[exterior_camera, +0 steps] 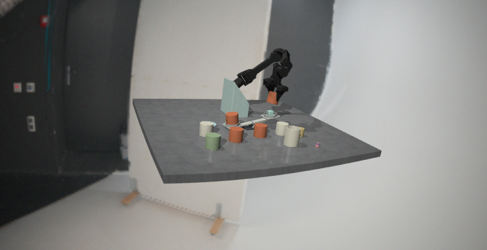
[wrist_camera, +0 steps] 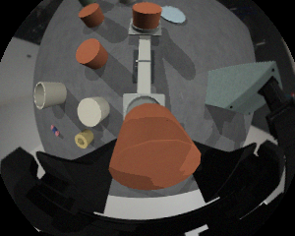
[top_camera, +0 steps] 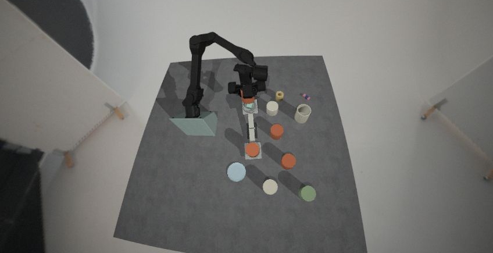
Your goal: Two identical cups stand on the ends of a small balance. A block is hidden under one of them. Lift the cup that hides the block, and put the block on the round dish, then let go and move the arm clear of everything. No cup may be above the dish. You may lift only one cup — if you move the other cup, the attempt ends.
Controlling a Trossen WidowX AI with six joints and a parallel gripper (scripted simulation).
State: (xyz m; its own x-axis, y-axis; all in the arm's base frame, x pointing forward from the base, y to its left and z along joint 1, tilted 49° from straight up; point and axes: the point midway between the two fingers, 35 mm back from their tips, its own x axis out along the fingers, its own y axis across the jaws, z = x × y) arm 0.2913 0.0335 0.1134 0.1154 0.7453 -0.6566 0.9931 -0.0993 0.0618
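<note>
The pale green block is 8 cm below my gripper tip and 1 cm to the right of it. Round my gripper tip: orange cup 2 cm to the left, 1 cm above; then cream cup 31 cm ahead, 13 cm below, 8 cm to the right; then yellow ring 20 cm ahead, 15 cm below, 8 cm to the left.
</note>
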